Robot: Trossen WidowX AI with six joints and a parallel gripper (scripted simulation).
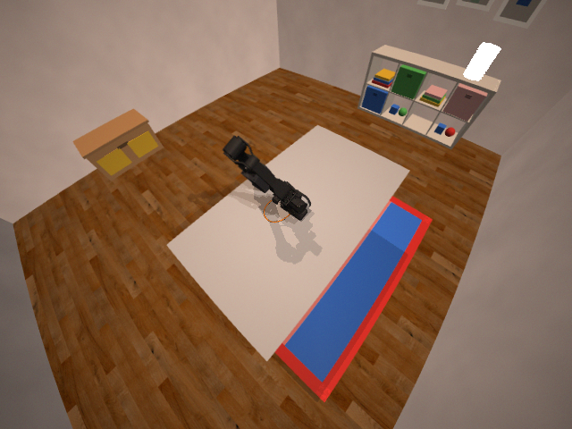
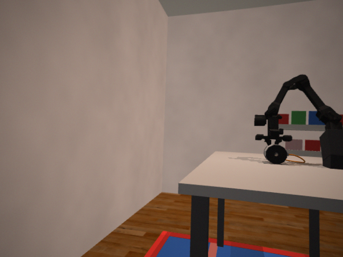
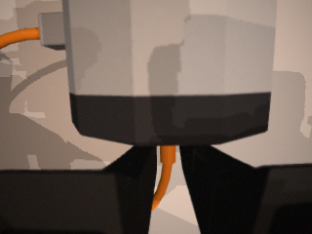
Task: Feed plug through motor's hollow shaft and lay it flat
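Right now my hand is 40 mm above the grey plug and 20 mm to the right of it.
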